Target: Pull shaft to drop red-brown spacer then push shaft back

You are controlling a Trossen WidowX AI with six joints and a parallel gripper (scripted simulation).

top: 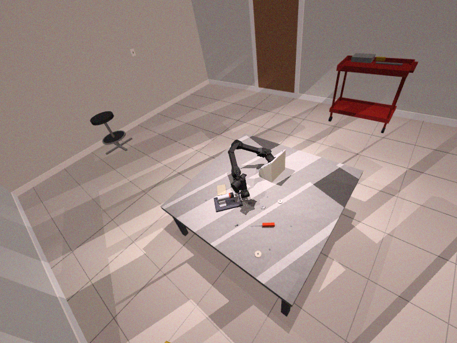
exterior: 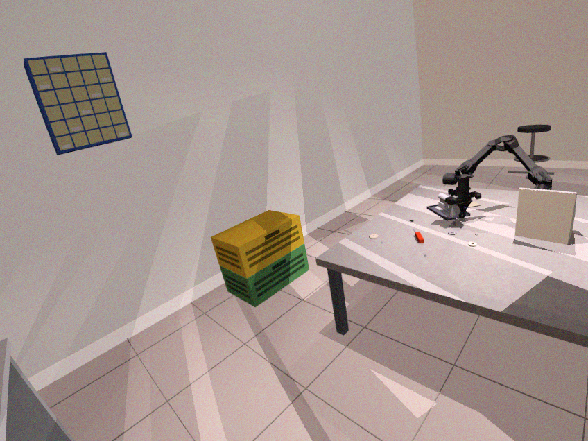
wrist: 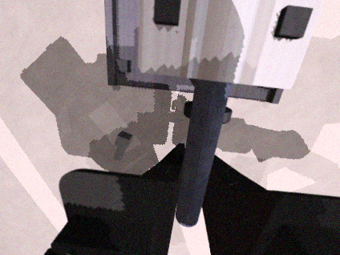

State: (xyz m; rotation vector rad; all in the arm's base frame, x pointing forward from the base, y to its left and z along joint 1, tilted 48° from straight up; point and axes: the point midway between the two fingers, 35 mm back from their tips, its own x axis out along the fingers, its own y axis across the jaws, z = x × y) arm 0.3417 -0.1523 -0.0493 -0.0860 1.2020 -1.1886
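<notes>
Right now the dark grey shaft is 4 cm ahead of my gripper tip, 3 cm to the right of it and 3 cm above it. Round my gripper tip: red-brown spacer 9 cm ahead, 8 cm to the right, 3 cm above; dark spacer ring 7 cm ahead, 6 cm to the right, 3 cm above; card 24 cm to the right, 4 cm below, 3 cm ahead.
</notes>
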